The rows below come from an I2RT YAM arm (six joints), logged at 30 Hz.
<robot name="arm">
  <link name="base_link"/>
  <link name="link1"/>
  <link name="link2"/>
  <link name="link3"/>
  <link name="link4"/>
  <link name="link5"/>
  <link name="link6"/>
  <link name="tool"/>
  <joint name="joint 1" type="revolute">
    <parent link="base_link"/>
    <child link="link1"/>
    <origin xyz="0 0 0.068"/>
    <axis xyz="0 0 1"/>
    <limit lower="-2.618" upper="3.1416"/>
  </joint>
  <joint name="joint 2" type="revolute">
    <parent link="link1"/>
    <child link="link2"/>
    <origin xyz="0.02 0.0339 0.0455" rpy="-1.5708 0 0"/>
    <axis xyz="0 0 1"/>
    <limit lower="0" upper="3.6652"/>
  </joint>
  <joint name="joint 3" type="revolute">
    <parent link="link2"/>
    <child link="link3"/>
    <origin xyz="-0.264 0 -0.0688" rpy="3.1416 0 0"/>
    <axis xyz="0 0 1"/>
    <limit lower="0" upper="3.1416"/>
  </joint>
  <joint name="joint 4" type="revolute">
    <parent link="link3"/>
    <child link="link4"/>
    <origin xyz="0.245 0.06 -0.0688"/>
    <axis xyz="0 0 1"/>
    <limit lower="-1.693" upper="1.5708"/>
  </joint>
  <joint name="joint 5" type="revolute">
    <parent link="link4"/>
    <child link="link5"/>
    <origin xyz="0.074 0.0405 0.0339" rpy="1.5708 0 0"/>
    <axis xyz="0 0 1"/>
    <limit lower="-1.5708" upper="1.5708"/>
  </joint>
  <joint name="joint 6" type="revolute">
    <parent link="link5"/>
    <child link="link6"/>
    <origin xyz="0.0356 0 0.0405" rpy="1.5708 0 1.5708"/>
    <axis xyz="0 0 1"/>
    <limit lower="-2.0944" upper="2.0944"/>
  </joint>
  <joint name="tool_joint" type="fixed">
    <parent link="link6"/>
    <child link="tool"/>
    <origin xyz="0 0 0" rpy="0 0 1.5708"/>
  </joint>
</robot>
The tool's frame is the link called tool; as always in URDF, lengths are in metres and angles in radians.
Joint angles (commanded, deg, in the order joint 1, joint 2, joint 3, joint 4, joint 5, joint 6), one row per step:
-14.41 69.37 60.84 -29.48 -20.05 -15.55
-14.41 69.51 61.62 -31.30 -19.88 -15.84
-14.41 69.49 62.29 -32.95 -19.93 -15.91
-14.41 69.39 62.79 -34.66 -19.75 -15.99
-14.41 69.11 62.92 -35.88 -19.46 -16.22
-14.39 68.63 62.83 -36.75 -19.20 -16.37
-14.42 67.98 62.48 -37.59 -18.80 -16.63
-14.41 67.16 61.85 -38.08 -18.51 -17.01
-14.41 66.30 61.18 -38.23 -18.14 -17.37
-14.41 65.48 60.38 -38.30 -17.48 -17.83
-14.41 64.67 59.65 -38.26 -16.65 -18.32
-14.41 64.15 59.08 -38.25 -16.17 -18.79
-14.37 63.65 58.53 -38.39 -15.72 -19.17
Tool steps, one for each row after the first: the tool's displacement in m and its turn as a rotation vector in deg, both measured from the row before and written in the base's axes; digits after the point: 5 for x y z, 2 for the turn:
-0.00101 0.00016 0.00128 -0.04 1.13 0.04
-0.00152 0.00042 0.00161 0.21 0.91 0.08
-0.00204 0.00041 0.00086 0.10 1.09 -0.09
-0.00237 0.00043 0.00016 -0.16 0.80 -0.07
-0.00279 0.00065 0.00020 -0.16 0.49 -0.08
-0.00357 0.00054 -0.00060 -0.32 0.55 -0.16
-0.00387 0.00086 -0.00106 -0.40 0.29 0.05
-0.00360 0.00070 -0.00073 -0.52 -0.02 -0.03
-0.00342 0.00048 -0.00161 -0.77 0.10 -0.18
-0.00320 0.00031 -0.00116 -0.95 -0.03 -0.28
-0.00212 0.00025 -0.00137 -0.66 0.07 -0.04
-0.00219 0.00045 -0.00154 -0.54 0.23 -0.04

